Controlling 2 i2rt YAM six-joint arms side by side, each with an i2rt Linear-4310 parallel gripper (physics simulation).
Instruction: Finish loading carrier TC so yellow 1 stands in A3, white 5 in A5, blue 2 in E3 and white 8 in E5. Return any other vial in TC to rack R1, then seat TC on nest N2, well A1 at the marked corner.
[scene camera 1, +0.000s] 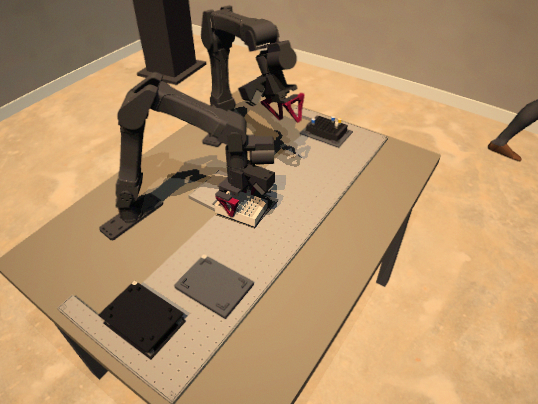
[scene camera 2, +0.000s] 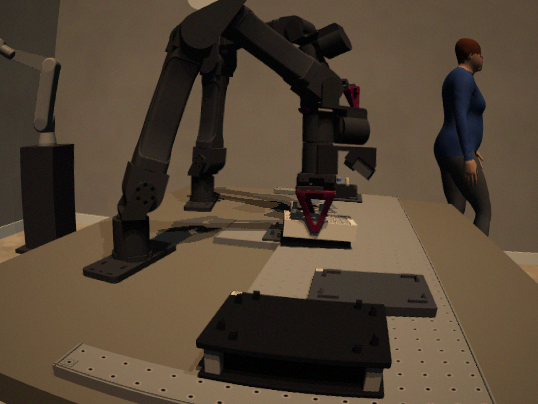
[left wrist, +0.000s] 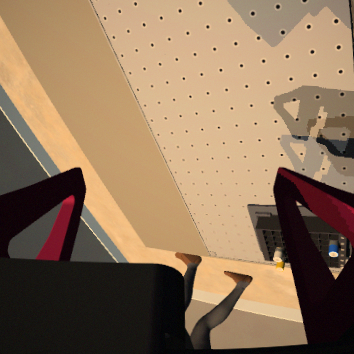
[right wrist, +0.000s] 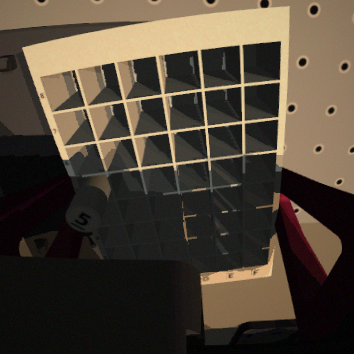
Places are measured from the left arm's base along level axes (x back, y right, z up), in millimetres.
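Pixels of known places: left gripper, fingertip midpoint: (scene camera 1: 289, 120) (left wrist: 179, 177); right gripper, fingertip midpoint: (scene camera 1: 239, 207) (scene camera 2: 315, 228) (right wrist: 179, 175); left arm's base, link origin: (scene camera 2: 202, 203); right arm's base, link origin: (scene camera 1: 132, 216) (scene camera 2: 132, 261).
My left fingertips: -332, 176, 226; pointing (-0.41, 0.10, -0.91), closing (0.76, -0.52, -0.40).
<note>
For each thing: its top centre in the pictures, then the offset to it from my left fingertips, as dx, dy, dz. Level surfaces: height alone.
- cream carrier, top centre: (right wrist: 180, 198) (scene camera 2: 319, 215) (scene camera 1: 241, 201) +68, +212, -162
- white vial marked 5, top centre: (right wrist: 85, 221) +59, +178, -148
- black rack, top centre: (left wrist: 300, 248) (scene camera 2: 335, 185) (scene camera 1: 327, 125) -45, -289, -177
- grey nest plate, top centre: (scene camera 2: 373, 282) (scene camera 1: 213, 282) +25, +473, -193
- black raised platform, top centre: (scene camera 2: 302, 314) (scene camera 1: 139, 311) +133, +630, -164
- pale slab, surface height: dz -213
My right gripper (scene camera 1: 250, 207) (right wrist: 179, 175) is shut on the cream carrier (scene camera 1: 237, 219) (scene camera 2: 335, 235) (right wrist: 165, 37), one finger on each side. A dark strip shows under the carrier; whether it touches anything below is unclear. A white vial marked 5 (right wrist: 86, 212) stands in column A, row 5. Rows 8 to 6 look empty; the lower rows lie in shadow. My left gripper (scene camera 1: 290, 120) (left wrist: 179, 177) is open and empty, high above the board. A black rack (scene camera 1: 325, 132) (left wrist: 267, 235) at the far end holds blue (scene camera 1: 313, 121) (left wrist: 333, 247), white (scene camera 1: 336, 124) (left wrist: 278, 254) and yellow (scene camera 1: 340, 121) (left wrist: 280, 265) vials, numbers unreadable.
A grey nest plate (scene camera 1: 215, 285) (scene camera 2: 372, 290) with corner brackets and a pale corner mark lies nearer the camera. A black raised platform (scene camera 1: 142, 317) (scene camera 2: 300, 330) with pegs stands beyond it at the near end. A pale slab (scene camera 2: 245, 236) lies left of the carrier. A person (scene camera 2: 460, 120) stands behind the table.
</note>
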